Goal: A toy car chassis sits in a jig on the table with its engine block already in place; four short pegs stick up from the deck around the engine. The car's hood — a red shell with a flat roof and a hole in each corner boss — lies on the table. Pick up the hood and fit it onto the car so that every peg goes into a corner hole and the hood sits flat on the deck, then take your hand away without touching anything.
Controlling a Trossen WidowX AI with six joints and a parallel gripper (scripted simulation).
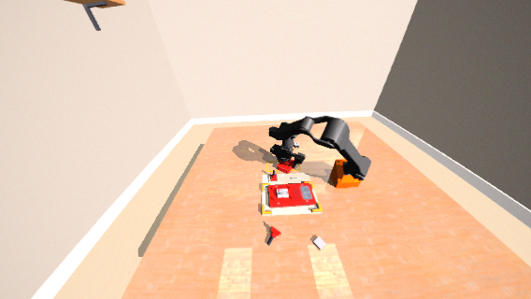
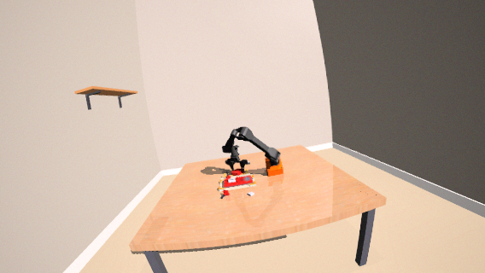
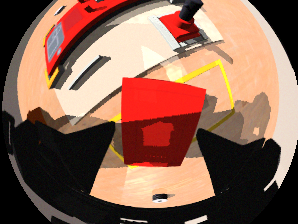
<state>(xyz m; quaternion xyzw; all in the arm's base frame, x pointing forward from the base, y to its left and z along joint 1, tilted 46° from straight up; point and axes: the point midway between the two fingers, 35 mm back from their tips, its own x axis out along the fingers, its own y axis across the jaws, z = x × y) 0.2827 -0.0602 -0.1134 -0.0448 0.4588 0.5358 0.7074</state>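
Right now my gripper tip is right at the red hood. Round my gripper tip: cream jig (2 cm ahead, 18 cm to the left); white block (6 cm behind, 40 cm to the left, 1 cm below).
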